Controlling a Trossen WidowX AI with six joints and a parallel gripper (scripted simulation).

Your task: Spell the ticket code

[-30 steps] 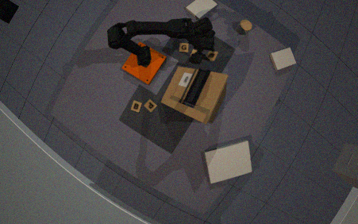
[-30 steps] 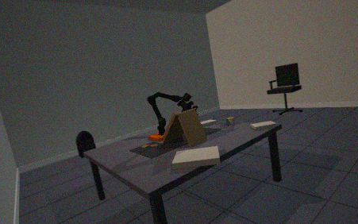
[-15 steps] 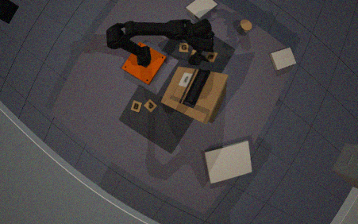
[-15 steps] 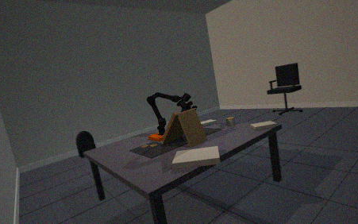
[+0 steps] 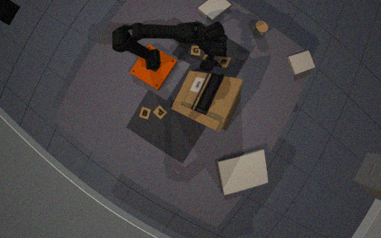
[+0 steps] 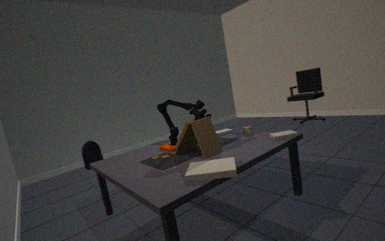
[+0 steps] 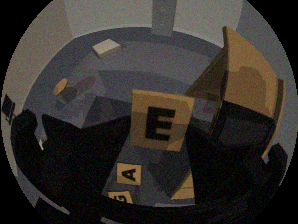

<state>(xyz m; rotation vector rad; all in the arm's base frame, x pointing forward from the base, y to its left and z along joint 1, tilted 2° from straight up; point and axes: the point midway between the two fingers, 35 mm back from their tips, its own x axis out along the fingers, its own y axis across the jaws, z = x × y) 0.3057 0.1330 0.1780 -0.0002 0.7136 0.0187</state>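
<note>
The white ticket lies 140 mm to the right of my gripper tip, 80 mm below it and 60 mm behind it. Round my gripper tip: small cup: 370 mm to the left, 140 mm below, 110 mm ahead; then white slab: 450 mm to the right, 400 mm ahead, 150 mm below; then dark mat: 170 mm below, 160 mm to the right, 130 mm behind.
</note>
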